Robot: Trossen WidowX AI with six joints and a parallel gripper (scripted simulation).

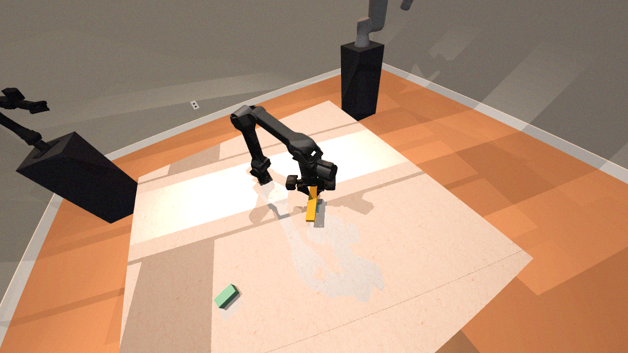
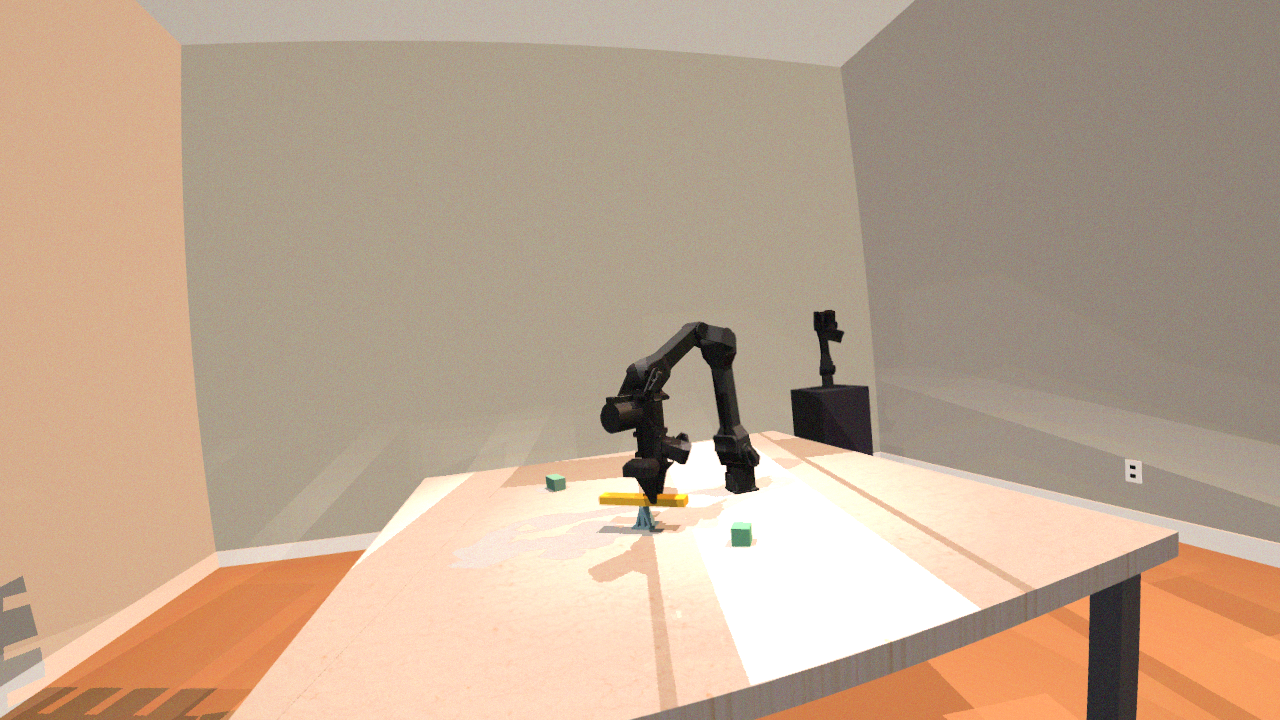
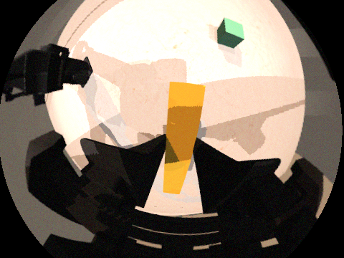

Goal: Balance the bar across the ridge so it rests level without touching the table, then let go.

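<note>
The yellow bar is 20 mm to the right of my gripper tip and 20 mm ahead of it. From my gripper tip the other things lie so: green block 430 mm to the right, 180 mm ahead, 40 mm below.
</note>
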